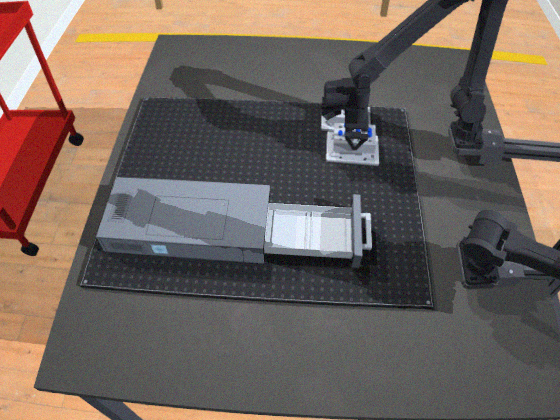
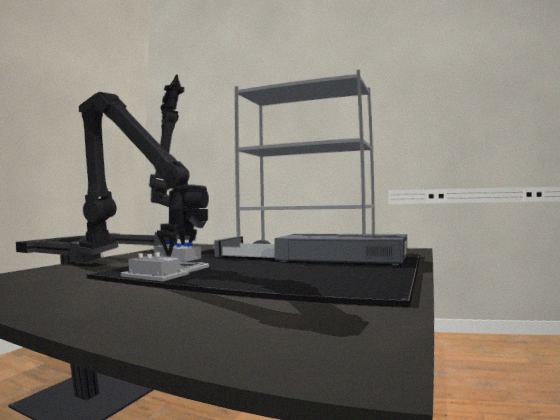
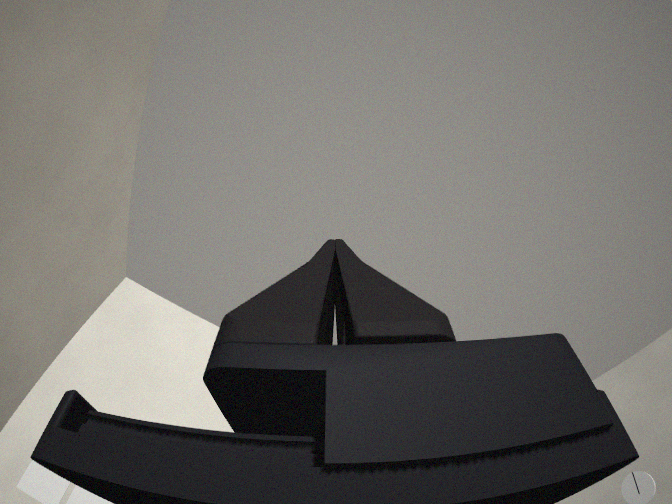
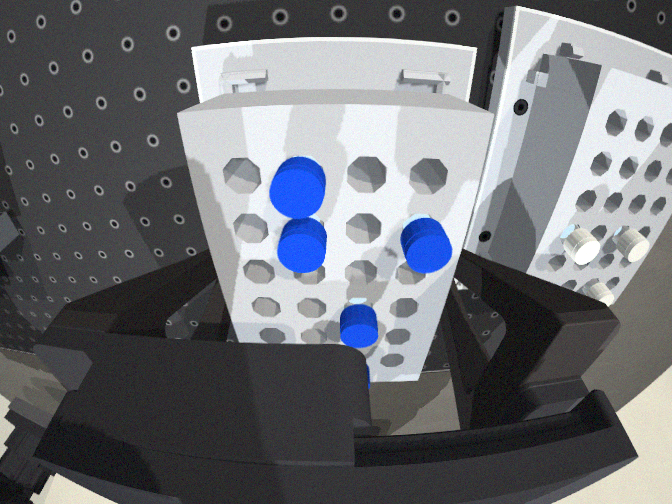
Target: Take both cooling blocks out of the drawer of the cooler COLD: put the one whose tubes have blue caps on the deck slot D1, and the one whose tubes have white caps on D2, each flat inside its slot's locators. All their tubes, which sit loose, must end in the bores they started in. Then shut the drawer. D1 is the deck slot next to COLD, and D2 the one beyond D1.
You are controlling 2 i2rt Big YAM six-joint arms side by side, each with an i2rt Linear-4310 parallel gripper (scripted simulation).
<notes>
I see my left gripper (image 3: 334, 251), my right gripper (image 4: 335, 251) and a cooler COLD (image 1: 214, 221).
The cooler COLD is seen too in image 2 (image 2: 341, 248). Image 3 does not show the cooler COLD: it is out of frame.
</notes>
